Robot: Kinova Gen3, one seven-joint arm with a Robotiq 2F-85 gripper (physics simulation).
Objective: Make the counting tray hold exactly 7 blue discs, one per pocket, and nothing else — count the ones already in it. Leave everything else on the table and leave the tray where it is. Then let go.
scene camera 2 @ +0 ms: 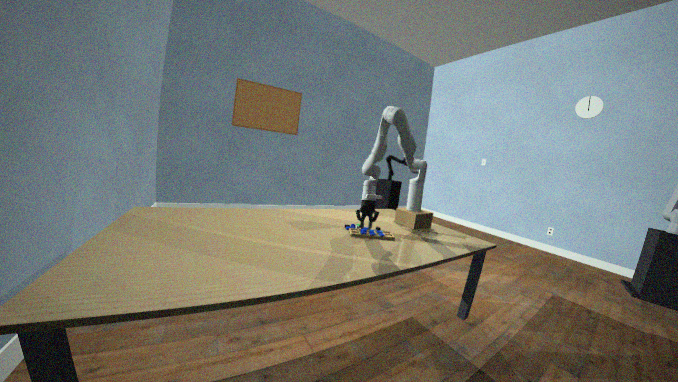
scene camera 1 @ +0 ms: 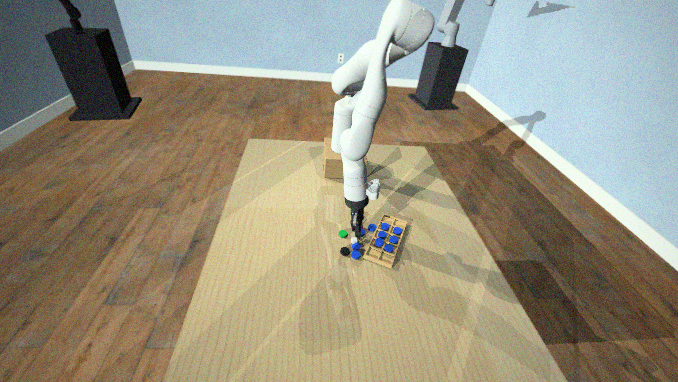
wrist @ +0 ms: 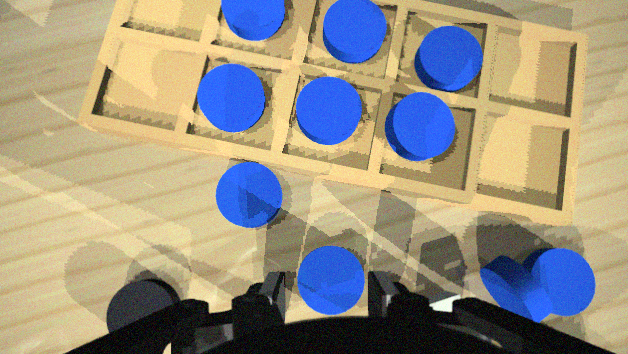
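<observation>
The counting tray (scene camera 1: 379, 262) (scene camera 2: 386, 238) (wrist: 579, 82) has two rows of pockets. Several blue discs sit in its middle pockets, three per row, one per pocket; both end columns are empty. My gripper (scene camera 1: 357, 235) (scene camera 2: 369, 228) (wrist: 326, 293) is partly open and points down, low over the table beside the tray. In the wrist view a loose blue disc (wrist: 331, 280) shows between the fingertips, with gaps on both sides, not held. Another blue disc (scene camera 1: 372, 227) (wrist: 249, 195) lies close to the tray's long side. A tilted blue disc (wrist: 515, 287) leans against a flat blue disc (wrist: 565, 282).
A black disc (scene camera 1: 344, 251) (wrist: 142, 305), a green disc (scene camera 1: 343, 233) and a white block (scene camera 1: 354, 240) (wrist: 446, 303) lie near the gripper, on the side away from the tray. The wooden base block (scene camera 1: 332, 165) (scene camera 2: 414, 219) stands behind the arm.
</observation>
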